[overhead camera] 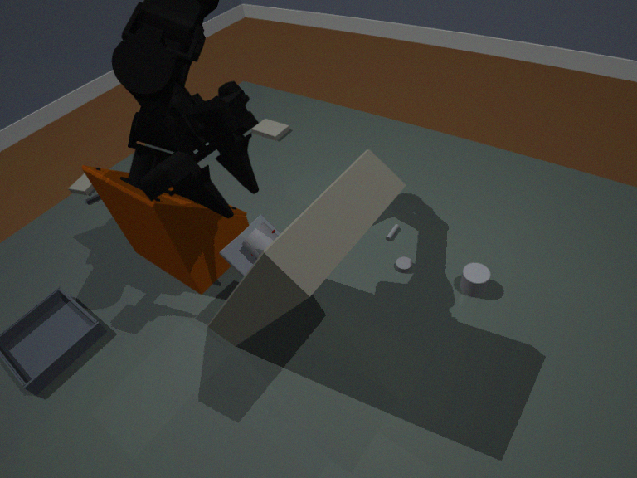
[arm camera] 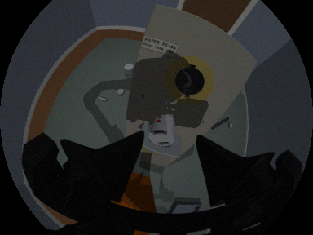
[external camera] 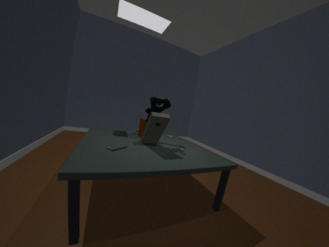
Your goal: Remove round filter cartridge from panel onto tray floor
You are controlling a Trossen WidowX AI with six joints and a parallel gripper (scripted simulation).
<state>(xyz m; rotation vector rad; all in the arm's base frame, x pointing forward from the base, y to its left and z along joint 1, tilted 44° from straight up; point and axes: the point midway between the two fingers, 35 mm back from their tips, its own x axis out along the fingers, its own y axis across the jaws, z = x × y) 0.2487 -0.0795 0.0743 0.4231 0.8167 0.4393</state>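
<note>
The round filter cartridge lies 7 cm below my gripper tip and 1 cm ahead of it. The rest, counted from my gripper tip: beige service panel 8 cm below, 5 cm ahead, 1 cm to the right; then pin 26 cm to the left, 26 cm below, 8 cm ahead; then dark tray 34 cm behind, 27 cm to the right, 25 cm below.
</note>
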